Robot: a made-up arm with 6 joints.
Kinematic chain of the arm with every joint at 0, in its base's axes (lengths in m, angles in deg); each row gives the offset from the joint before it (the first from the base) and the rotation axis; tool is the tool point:
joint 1: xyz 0 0 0.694 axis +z
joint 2: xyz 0.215 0 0 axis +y
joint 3: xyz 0 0 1.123 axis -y
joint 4: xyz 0 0 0.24 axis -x
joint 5: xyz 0.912 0 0 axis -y
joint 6: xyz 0.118 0 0 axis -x
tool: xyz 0 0 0
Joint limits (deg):
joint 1: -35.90..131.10
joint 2: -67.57..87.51
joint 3: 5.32..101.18
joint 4: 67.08..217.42
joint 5: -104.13..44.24
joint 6: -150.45..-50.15
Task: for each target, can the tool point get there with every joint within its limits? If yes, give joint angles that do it. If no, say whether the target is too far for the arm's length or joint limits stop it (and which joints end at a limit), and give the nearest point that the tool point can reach.
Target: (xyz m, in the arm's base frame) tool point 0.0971 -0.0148 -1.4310
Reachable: no: joint limits stop it (at a limit: joint 2, joint 3, joint 5) | nearest point 1.6100 -0.2454 -0.2231 | short by 1.950 m
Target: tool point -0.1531 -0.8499 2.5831
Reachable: yes | joints 79.18 -30.18 71.81 172.74 -37.97 -61.51
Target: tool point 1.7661 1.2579 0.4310
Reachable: yes | joints 35.93 73.03 23.72 156.78 -22.43 -117.68
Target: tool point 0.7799 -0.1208 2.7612
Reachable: yes | joints -11.37 19.67 88.24 146.31 32.67 -59.88
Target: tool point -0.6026 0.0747 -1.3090
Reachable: no: joint limits stop it (at a limit: joint 1, joint 2, joint 3, joint 5) | nearest point -1.0900 1.2146 -0.2226 | short by 1.648 m
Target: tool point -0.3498 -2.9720 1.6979
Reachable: no: too far | nearest point -0.2161 -1.8360 1.3945 | short by 1.183 m
